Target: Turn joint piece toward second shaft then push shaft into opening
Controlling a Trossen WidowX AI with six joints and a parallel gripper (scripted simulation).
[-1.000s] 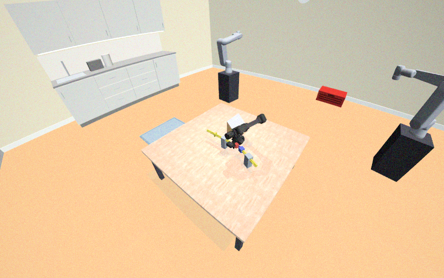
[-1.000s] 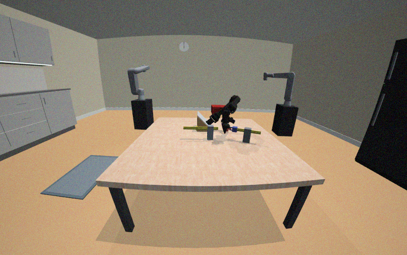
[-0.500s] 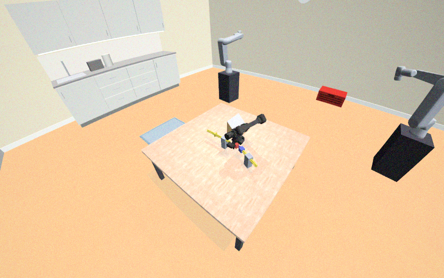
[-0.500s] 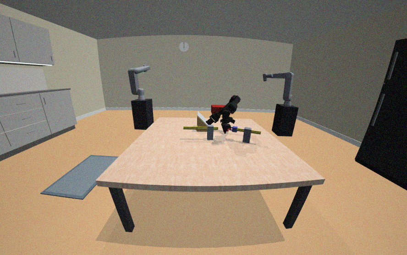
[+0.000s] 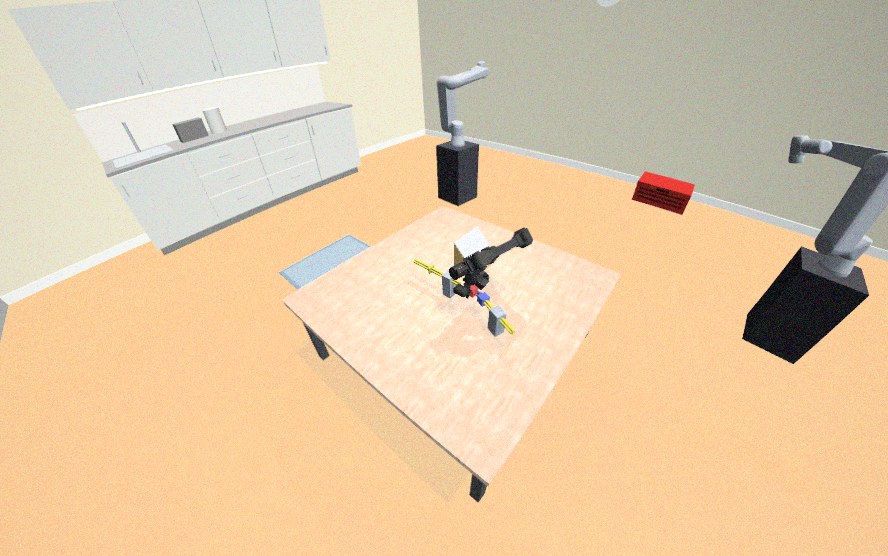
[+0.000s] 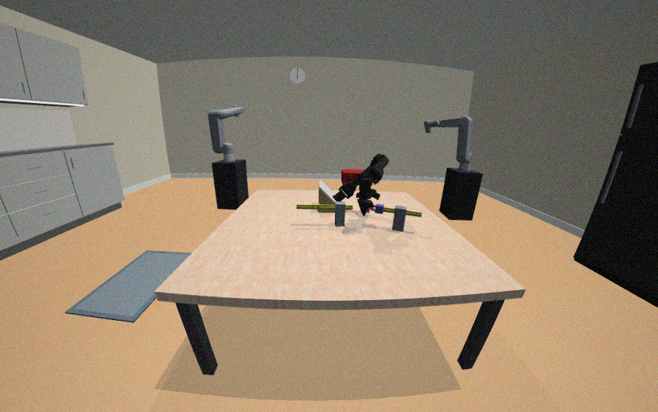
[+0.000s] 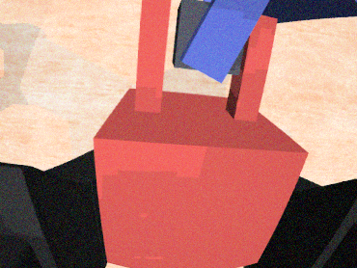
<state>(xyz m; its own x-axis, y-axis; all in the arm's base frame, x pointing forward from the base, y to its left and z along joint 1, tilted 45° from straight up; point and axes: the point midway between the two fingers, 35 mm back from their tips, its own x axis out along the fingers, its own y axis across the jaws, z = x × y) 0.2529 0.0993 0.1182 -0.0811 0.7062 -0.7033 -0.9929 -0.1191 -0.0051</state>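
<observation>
The red square joint piece lies 4 cm above my gripper tip and 2 cm to the left of it.
</observation>
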